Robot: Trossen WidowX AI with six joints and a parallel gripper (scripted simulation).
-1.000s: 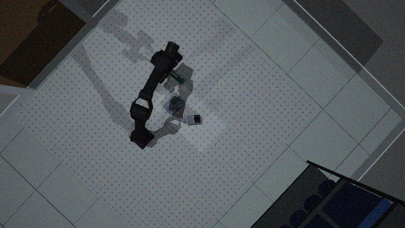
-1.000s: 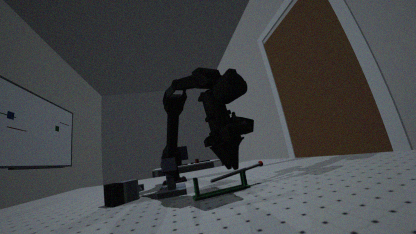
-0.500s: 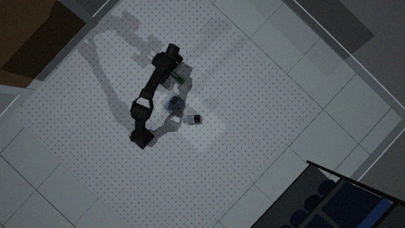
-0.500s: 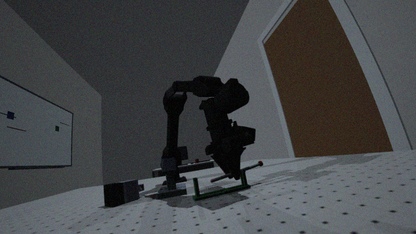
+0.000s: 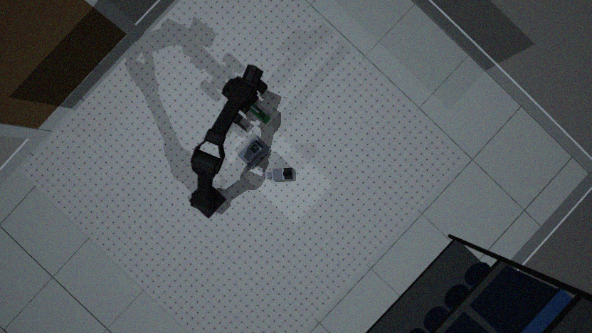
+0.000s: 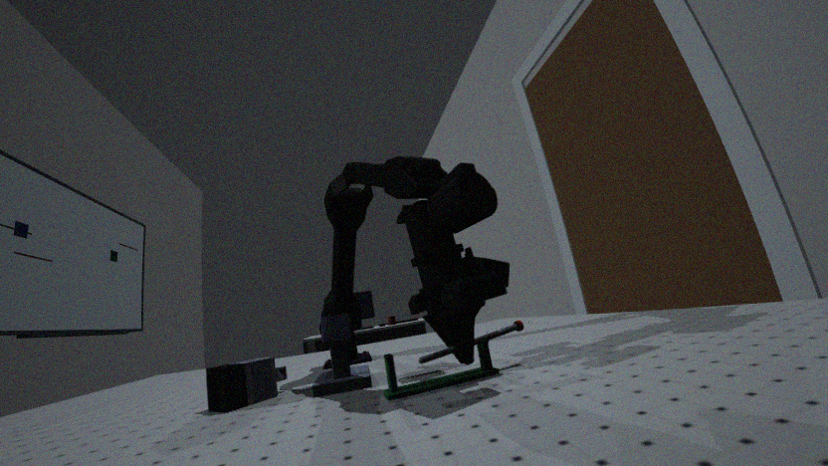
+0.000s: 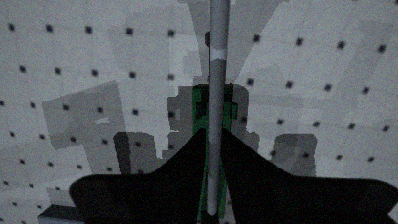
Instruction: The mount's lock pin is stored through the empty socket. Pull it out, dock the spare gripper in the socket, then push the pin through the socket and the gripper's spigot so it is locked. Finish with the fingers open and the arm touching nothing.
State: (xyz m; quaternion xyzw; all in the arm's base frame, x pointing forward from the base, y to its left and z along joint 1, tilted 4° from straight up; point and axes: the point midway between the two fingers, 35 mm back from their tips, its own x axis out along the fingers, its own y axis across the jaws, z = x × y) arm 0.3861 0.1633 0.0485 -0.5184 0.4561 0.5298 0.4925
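The green rack lies 4 cm to the right of my gripper tip and 1 cm above it. Round my gripper tip: spare gripper 29 cm to the right, 11 cm behind, 1 cm above; grey mount 16 cm to the right, 11 cm behind, 3 cm above.
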